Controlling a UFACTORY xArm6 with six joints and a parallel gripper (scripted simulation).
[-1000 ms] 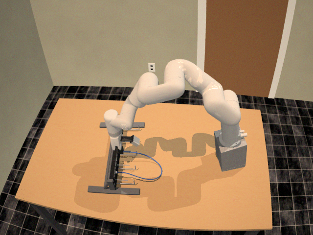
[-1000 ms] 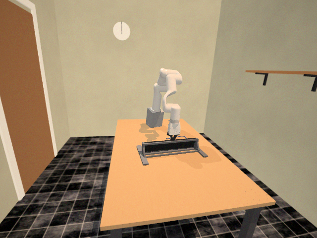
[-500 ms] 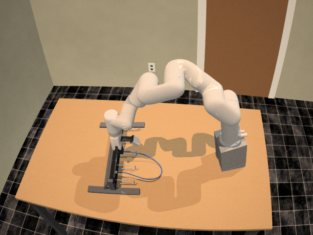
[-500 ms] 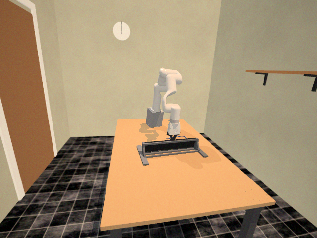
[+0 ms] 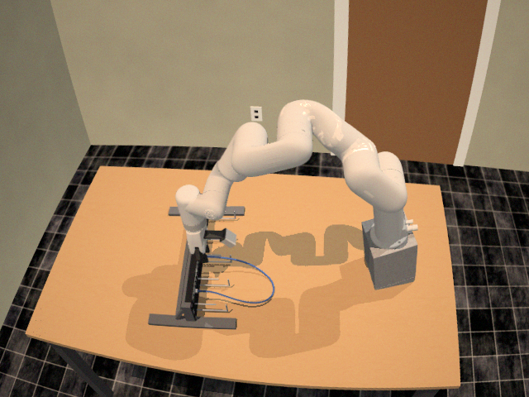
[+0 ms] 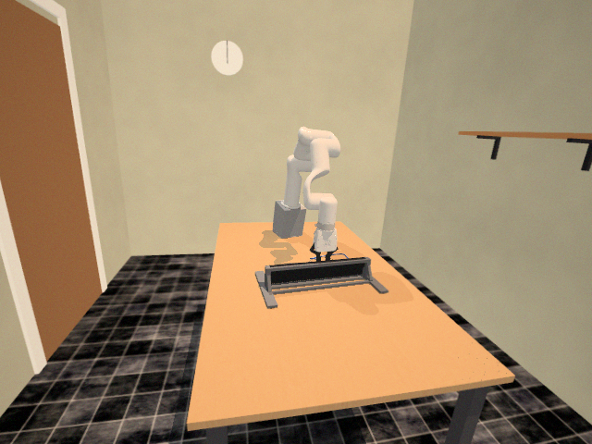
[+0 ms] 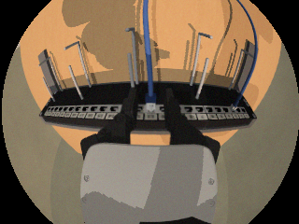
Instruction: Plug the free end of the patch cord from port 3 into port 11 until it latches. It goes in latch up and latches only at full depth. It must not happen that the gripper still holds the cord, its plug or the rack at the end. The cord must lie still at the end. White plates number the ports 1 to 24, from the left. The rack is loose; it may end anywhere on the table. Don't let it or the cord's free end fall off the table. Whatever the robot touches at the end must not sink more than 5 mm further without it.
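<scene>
The plug is 2 cm ahead of my hand and 2 cm below it.
</scene>
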